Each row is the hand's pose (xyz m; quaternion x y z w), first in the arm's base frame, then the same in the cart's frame.
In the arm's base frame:
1: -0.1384 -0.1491 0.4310 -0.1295 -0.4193 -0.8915 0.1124
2: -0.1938 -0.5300 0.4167 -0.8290 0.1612 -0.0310 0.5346
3: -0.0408 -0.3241 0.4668 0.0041 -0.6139 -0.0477 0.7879
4: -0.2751 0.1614 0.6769 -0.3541 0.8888 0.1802 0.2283
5: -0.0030 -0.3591 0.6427 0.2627 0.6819 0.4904 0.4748
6: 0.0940 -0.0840 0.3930 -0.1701 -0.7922 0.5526 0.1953
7: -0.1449 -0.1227 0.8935 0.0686 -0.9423 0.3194 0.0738
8: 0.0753 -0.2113 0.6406 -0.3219 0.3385 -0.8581 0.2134
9: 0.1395 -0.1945 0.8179 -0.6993 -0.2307 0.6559 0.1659
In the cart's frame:
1: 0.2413 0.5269 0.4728 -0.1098 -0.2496 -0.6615 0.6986
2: 0.5104 0.3253 0.2849 -0.6762 -0.1641 0.5126 0.5030
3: 0.4232 0.5506 0.3847 0.4231 -0.2564 0.3010 0.8153
4: 0.1076 0.5451 0.8695 0.6737 -0.5496 -0.4803 0.1159
5: 0.5623 0.5868 0.4985 -0.0412 -0.7436 -0.6578 0.1124
6: 0.2331 0.7619 0.4066 0.4688 -0.7339 0.4812 0.1004
7: 0.4868 0.5715 0.8632 0.6562 -0.7270 0.1465 0.1393
8: 0.4690 0.7163 0.5485 -0.6438 0.2676 -0.4271 0.5758
9: 0.5763 0.7971 0.6819 0.2233 0.5968 -0.7681 0.0632

